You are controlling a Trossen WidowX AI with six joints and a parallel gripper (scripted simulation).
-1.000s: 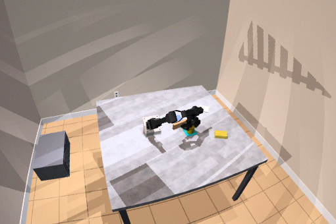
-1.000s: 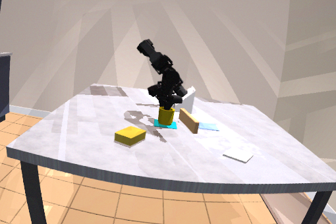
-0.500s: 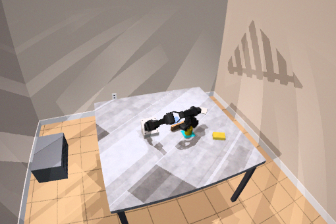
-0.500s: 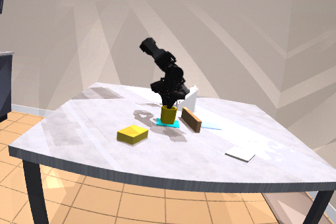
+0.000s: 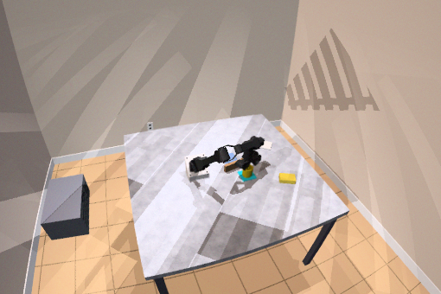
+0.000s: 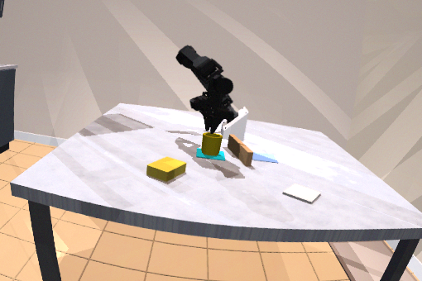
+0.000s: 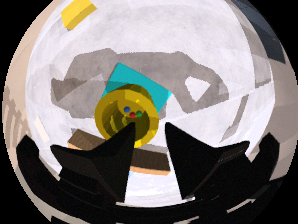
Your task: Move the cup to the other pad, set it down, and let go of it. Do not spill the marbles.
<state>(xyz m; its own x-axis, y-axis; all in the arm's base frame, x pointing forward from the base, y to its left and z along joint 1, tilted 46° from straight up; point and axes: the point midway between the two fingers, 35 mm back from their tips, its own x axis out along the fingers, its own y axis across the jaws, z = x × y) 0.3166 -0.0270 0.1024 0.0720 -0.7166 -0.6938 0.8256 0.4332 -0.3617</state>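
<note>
Now: gripper tip 4 cm above the yellow cup, 2 cm short of it and 1 cm to the right of it. The rest, counted from my gripper tip: teal pad: 8 cm below, 2 cm to the left, 2 cm ahead; then brown block: 12 cm to the left, 6 cm below, 1 cm behind; then light blue pad: 22 cm to the left, 8 cm below, 4 cm behind.
</note>
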